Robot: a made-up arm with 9 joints.
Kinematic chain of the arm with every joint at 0, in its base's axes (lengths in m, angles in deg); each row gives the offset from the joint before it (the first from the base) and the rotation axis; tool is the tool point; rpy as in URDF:
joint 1: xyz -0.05 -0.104 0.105 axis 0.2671 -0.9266 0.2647
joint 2: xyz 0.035 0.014 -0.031 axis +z
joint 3: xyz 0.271 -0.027 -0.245 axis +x
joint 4: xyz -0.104 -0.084 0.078 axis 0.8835 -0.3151 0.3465
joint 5: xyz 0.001 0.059 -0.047 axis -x
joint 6: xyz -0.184 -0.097 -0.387 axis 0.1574 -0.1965 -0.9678
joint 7: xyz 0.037 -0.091 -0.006 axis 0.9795 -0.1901 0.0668
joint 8: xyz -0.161 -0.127 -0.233 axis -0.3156 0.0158 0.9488
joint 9: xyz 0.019 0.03 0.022 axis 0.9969 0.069 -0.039
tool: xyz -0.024 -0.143 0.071 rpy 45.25 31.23 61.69
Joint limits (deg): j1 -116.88..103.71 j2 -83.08..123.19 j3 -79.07..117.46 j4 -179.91..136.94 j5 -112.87..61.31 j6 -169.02..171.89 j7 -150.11..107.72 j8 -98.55..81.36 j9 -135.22..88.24
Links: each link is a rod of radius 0.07 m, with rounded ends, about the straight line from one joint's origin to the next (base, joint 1, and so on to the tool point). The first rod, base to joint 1, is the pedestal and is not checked.
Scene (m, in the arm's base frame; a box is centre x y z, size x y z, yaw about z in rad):
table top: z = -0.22
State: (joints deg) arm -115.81 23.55 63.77 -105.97 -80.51 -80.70 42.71 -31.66 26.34
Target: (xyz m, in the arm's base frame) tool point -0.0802 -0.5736 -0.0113
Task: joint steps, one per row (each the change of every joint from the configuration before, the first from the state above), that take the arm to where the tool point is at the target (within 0.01 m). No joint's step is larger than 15 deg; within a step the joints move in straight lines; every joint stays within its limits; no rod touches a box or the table.
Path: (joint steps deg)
1: -0.21 7.28 -7.19 -8.97 10.04 0.57 -14.52 1.09 -6.97
2: -0.22 7.27 -7.19 -8.97 10.05 0.57 -14.52 1.10 -6.96
3: -0.21 7.28 -7.19 -8.97 10.04 0.56 -14.52 1.09 -6.97
4: -0.22 7.27 -7.18 -8.97 10.04 0.57 -14.52 1.09 -6.97
5: -0.21 7.28 -7.19 -8.97 10.05 0.57 -14.52 1.10 -6.96

